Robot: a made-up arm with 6 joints. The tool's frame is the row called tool. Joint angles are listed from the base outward.
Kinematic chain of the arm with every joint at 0, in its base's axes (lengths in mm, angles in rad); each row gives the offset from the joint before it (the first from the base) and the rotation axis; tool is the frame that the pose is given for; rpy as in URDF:
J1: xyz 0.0 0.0 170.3 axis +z
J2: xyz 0.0 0.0 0.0 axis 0.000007 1 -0.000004
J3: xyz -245.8 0.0 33.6 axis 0.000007 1 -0.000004
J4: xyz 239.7 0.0 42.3 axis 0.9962 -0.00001 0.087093
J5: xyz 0.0 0.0 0.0 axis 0.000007 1 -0.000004
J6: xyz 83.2 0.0 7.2 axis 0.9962 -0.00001 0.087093
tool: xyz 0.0 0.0 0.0 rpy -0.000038 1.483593 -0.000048
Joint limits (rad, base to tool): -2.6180..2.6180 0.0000..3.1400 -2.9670..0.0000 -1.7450..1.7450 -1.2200..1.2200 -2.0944..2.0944
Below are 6 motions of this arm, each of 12 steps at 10 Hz.
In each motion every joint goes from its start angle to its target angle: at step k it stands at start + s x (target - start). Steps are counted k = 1, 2, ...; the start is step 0. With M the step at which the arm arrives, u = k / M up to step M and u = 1 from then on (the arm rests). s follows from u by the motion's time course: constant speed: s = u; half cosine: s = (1 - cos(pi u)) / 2; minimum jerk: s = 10 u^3 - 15 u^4 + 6 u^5.
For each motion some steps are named. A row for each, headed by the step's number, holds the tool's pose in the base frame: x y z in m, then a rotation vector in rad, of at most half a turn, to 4 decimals.
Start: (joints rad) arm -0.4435 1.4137 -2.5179 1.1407 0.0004 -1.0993
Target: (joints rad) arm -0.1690 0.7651 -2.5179 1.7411 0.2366 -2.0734
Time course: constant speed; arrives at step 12
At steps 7, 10, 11, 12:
7: -0.1086 0.0437 0.7240 -0.1381 0.0196 -0.4592
10: -0.1981 0.0600 0.6968 -0.1935 -0.1817 -0.4978
11: -0.2276 0.0625 0.6844 -0.2034 -0.2545 -0.5119
12: -0.2568 0.0635 0.6702 -0.2085 -0.3298 -0.5264

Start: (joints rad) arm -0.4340 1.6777 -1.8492 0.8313 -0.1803 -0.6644
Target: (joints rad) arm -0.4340 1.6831 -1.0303 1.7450 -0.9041 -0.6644
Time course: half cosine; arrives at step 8
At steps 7, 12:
7: 0.2653 -0.1930 0.2707 1.7104 1.1230 -0.5552
12: 0.2583 -0.1909 0.2615 1.7593 1.1210 -0.5909

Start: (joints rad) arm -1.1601 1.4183 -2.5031 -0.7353 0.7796 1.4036
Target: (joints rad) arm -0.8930 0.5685 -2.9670 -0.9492 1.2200 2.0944
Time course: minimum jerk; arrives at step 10
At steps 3, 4, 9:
3: -0.0219 -0.0549 0.7034 0.9972 -0.0074 -0.3947
4: -0.0661 0.0217 0.7017 0.8921 -0.1746 -0.2318
9: -0.2910 0.2614 0.5195 0.3566 -0.8119 0.6511

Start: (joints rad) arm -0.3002 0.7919 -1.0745 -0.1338 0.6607 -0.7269
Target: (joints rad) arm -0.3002 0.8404 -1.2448 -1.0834 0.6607 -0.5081
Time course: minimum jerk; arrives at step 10
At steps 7, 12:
7: 0.1201 -0.0802 0.5064 -0.4692 1.7488 -1.6446
12: 0.1148 -0.0830 0.5189 -0.4609 1.6913 -1.7990

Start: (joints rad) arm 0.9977 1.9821 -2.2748 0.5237 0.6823 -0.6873
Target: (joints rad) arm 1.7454 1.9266 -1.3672 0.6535 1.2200 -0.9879
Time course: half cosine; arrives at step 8
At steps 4, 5, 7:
4: 0.0446 0.4114 0.3370 -2.1862 1.3986 0.9445
5: -0.0198 0.3921 0.2908 -2.5575 1.3290 0.9525
7: -0.0970 0.3364 0.2358 2.5934 -0.9644 -0.7563

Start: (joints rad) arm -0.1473 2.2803 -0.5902 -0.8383 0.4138 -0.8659
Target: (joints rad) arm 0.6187 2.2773 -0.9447 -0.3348 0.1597 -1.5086
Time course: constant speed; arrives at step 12
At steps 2, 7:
2: 0.1930 -0.0246 0.0148 2.1002 -1.8371 -0.0328
7: 0.2369 0.0612 0.0176 2.5902 -1.5330 0.0999

